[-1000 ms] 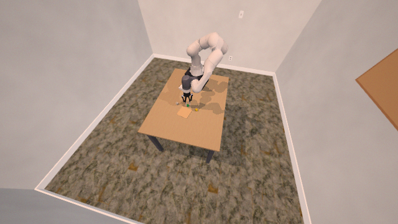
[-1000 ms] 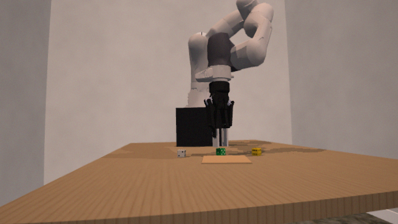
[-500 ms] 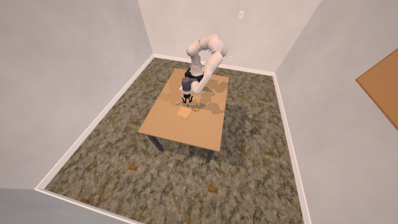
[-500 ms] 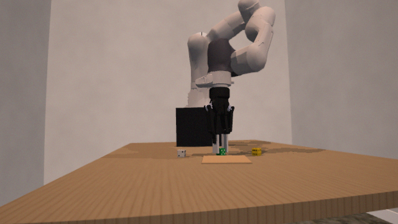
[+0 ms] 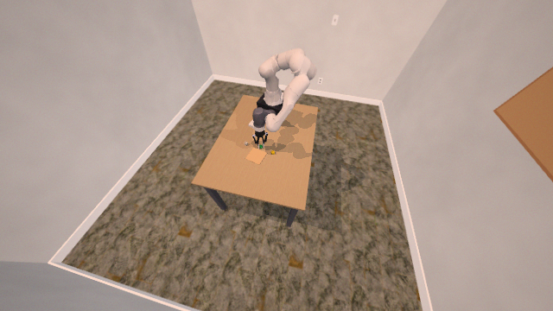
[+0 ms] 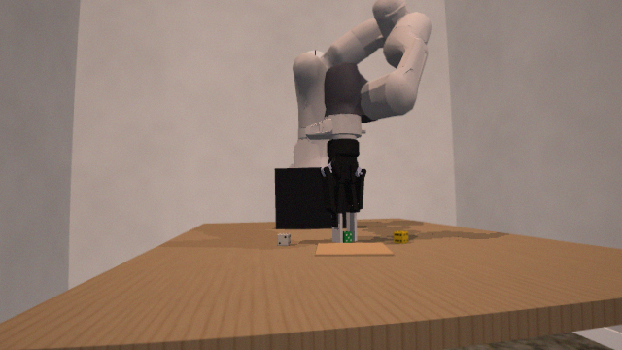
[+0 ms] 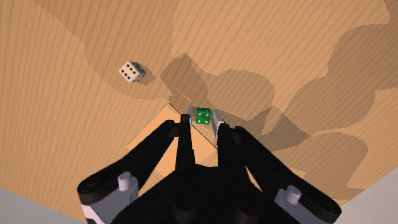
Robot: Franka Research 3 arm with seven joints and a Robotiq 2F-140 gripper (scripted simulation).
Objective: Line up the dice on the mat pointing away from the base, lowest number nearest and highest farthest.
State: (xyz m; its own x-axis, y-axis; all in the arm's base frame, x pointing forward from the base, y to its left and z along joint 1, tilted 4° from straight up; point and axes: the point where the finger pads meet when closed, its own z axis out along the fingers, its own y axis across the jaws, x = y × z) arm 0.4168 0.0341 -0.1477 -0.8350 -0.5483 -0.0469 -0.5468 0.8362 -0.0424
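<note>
Right now the green die is 20 mm below my hand. The rest, counted from my hand: tan mat 100 mm ahead, 30 mm below; white die 140 mm to the right, 20 mm below, 10 mm ahead; yellow die 120 mm to the left, 30 mm ahead, 20 mm below.
</note>
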